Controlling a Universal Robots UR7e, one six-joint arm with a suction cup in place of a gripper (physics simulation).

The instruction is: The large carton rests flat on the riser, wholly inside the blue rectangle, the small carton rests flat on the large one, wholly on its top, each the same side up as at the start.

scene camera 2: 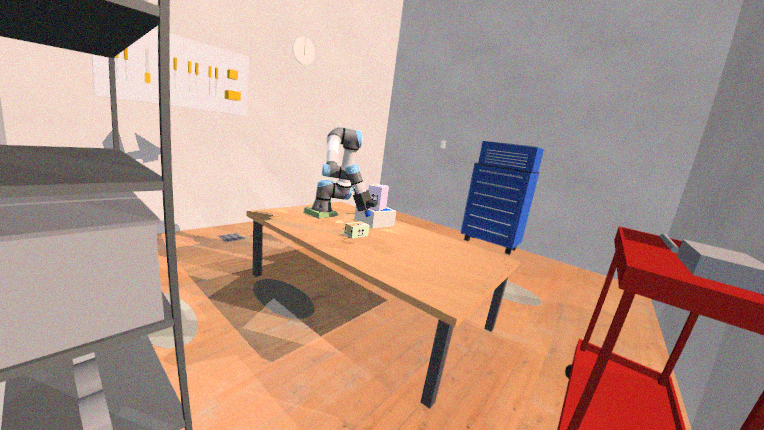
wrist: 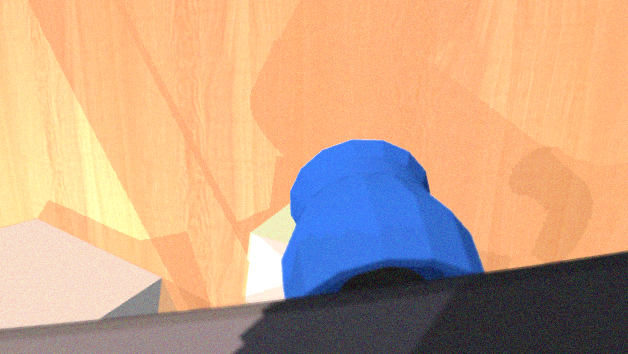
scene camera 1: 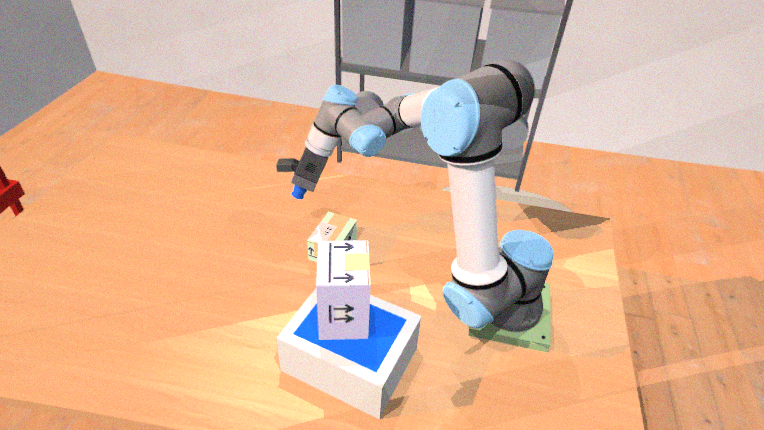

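The large carton [scene camera 1: 343,312] [scene camera 2: 380,197], lilac with arrow marks, stands upright on the white riser [scene camera 1: 326,368] [scene camera 2: 383,219] [wrist: 75,270]. Blue [scene camera 1: 382,336] shows around its near base; its far base edges are hidden. The small carton [scene camera 1: 336,227] [scene camera 2: 356,230] [wrist: 265,270], pale green with a tape strip and label, rests on the table beyond the riser, partly hidden behind the large carton in scene camera 1 and by the cup in the wrist view. My gripper's blue suction cup [scene camera 1: 298,194] [scene camera 2: 368,213] [wrist: 361,160] is open, tilted, bearing nothing, above the table near the small carton, apart from both cartons.
The wooden table [scene camera 1: 160,240] [scene camera 2: 427,261] carries the arm's green base plate [scene camera 1: 542,320] [scene camera 2: 320,213]. A grey shelf rack [scene camera 1: 337,69] [scene camera 2: 170,160] stands beyond the table. A red cart [scene camera 1: 9,194] [scene camera 2: 689,293] and a blue tool cabinet [scene camera 2: 497,202] stand on the floor.
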